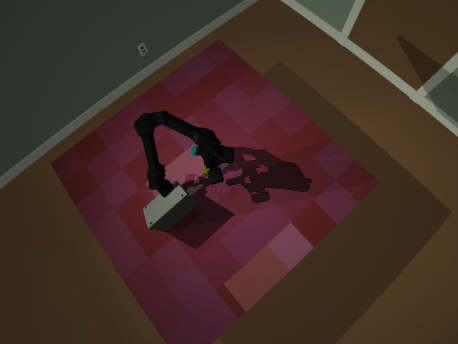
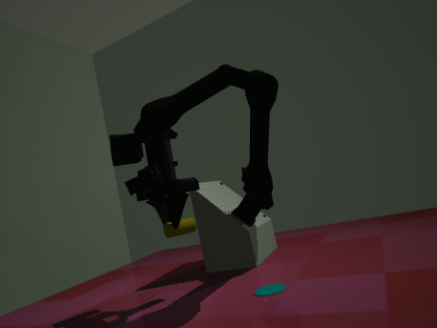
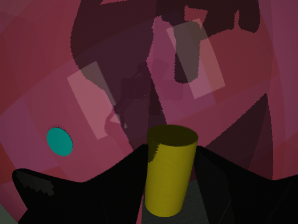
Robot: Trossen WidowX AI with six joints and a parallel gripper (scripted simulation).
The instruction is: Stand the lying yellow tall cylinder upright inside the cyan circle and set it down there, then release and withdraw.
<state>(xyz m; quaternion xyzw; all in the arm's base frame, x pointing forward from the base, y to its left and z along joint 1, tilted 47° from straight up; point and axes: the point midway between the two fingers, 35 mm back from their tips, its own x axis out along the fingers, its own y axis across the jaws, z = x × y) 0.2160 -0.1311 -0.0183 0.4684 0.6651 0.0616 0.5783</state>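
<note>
Now: the cyan circle 190 mm to the left of my gripper tip, 150 mm below it and 40 mm ahead of it. The rest, counted from my gripper tip: yellow tall cylinder (20 mm behind, 10 mm to the left).
</note>
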